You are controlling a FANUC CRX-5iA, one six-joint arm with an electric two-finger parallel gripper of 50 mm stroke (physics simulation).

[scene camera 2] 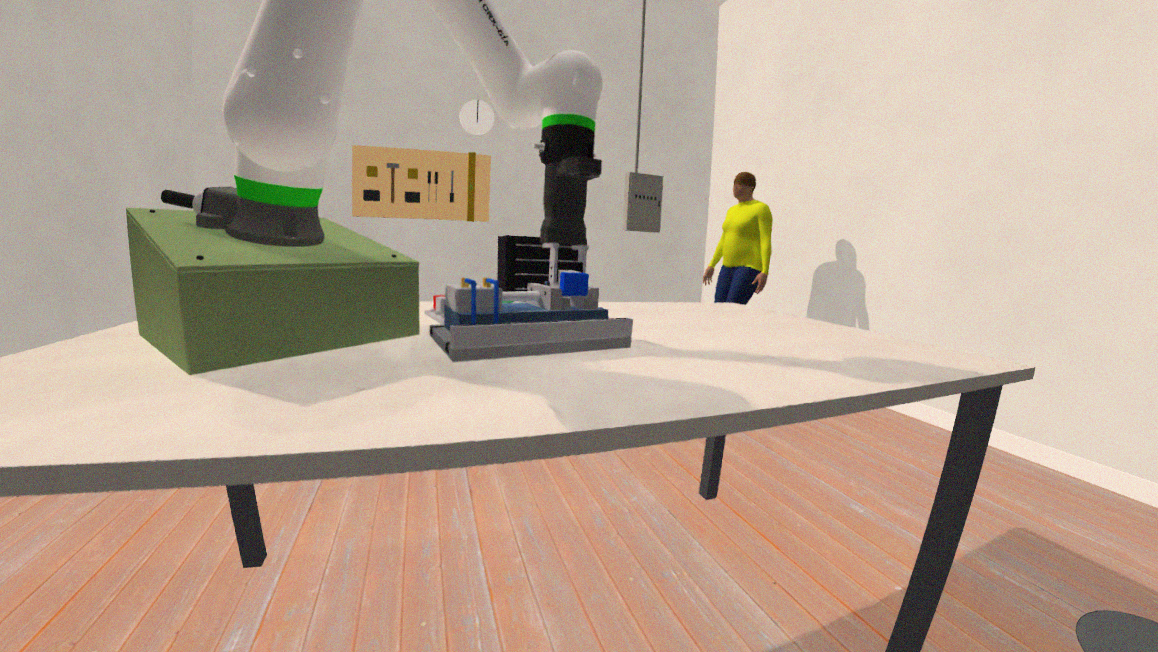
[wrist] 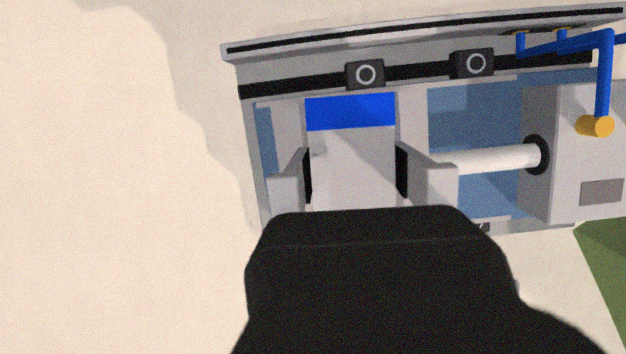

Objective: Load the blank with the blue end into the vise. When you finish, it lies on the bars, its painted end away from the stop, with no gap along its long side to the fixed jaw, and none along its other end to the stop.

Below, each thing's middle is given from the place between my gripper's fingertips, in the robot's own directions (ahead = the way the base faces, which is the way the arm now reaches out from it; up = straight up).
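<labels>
Fixed jaw (wrist: 289, 120): my hand is 30 mm above it, 30 mm short of it and 20 mm to the right of it. Vise cylinder block (scene camera 2: 463, 299): 30 mm below my hand, 160 mm behind it, 40 mm to the right of it. Blank with blue end (scene camera 2: 572, 283): 10 mm to the right of my hand. Going by their middles, the vise cylinder block is the farthest from my hand of the things named here.
</labels>
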